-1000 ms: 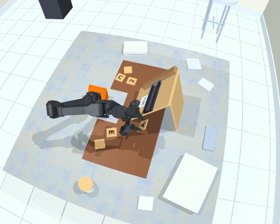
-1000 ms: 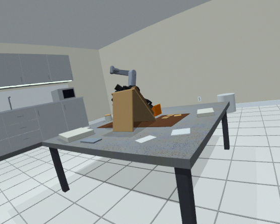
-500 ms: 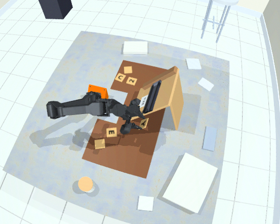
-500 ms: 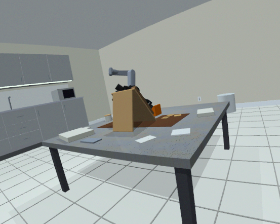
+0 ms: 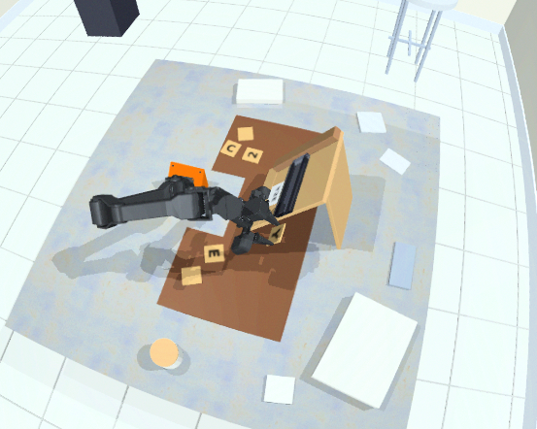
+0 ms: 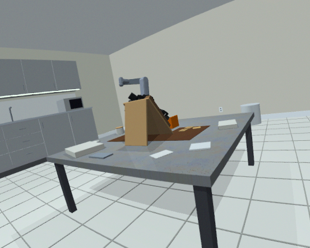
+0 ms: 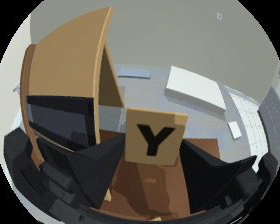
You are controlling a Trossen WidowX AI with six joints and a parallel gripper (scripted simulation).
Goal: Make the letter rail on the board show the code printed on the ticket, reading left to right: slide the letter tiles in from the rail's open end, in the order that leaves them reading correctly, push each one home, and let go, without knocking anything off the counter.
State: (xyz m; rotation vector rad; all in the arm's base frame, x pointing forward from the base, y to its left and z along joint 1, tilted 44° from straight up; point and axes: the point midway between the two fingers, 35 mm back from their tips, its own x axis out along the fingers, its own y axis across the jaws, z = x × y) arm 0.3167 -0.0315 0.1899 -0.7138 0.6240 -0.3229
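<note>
Now: gripper tip 40 mm past the white ticket, 170 mm to the right of it and 80 mm above it. Also, from my gripper tip: grey card (400 mm ahead, 60 mm to the left, 160 mm below); then white box (320 mm ahead, 230 mm to the right, 150 mm below); then brown mat (130 mm behind, 150 mm to the left, 170 mm below).
</note>
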